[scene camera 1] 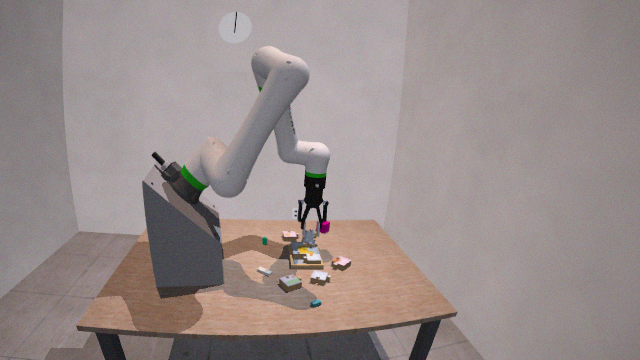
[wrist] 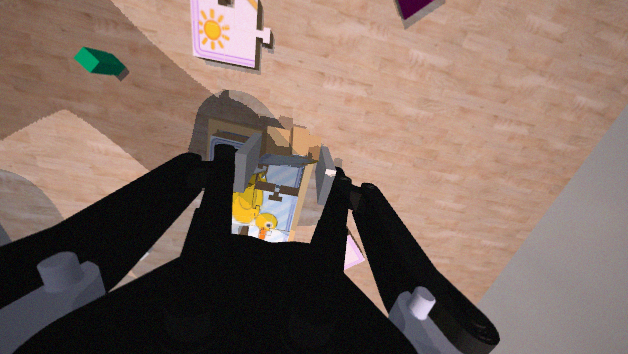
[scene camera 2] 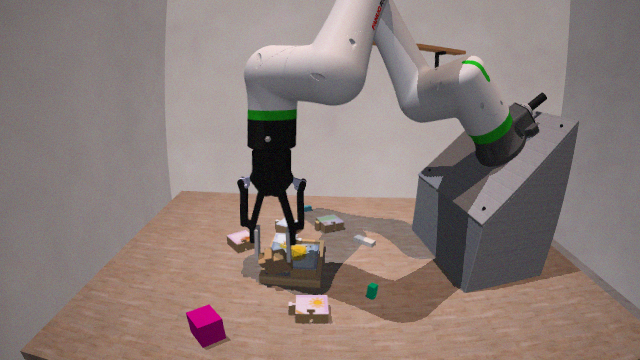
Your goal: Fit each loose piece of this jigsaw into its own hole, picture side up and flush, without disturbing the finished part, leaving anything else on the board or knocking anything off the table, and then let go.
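My gripper (scene camera 1: 311, 230) (scene camera 2: 273, 248) (wrist: 289, 153) is shut on a blue jigsaw piece (scene camera 1: 309, 237) (scene camera 2: 272, 259) (wrist: 300, 141). The piece is steeply tilted, its blue picture side towards scene camera 1 and its bare wooden back towards scene camera 2. It hangs over the end of the wooden tray board (scene camera 1: 306, 267) (scene camera 2: 295, 282) (wrist: 302, 200) that faces scene camera 2. Whether it touches the board is unclear. The duck picture (scene camera 1: 304, 251) (scene camera 2: 298, 251) (wrist: 245, 205) lies in the board. The fingers and held piece hide part of the board.
Around the board lie a sun piece (scene camera 1: 289, 235) (scene camera 2: 312, 303) (wrist: 225, 35), a pink piece (scene camera 1: 341, 262) (scene camera 2: 240, 241), a whitish piece (scene camera 1: 320, 277) and a green-striped piece (scene camera 1: 290, 282) (scene camera 2: 330, 222). A magenta cube (scene camera 1: 325, 227) (scene camera 2: 206, 325) and a green block (scene camera 1: 265, 241) (scene camera 2: 372, 291) (wrist: 100, 61) stand farther off.
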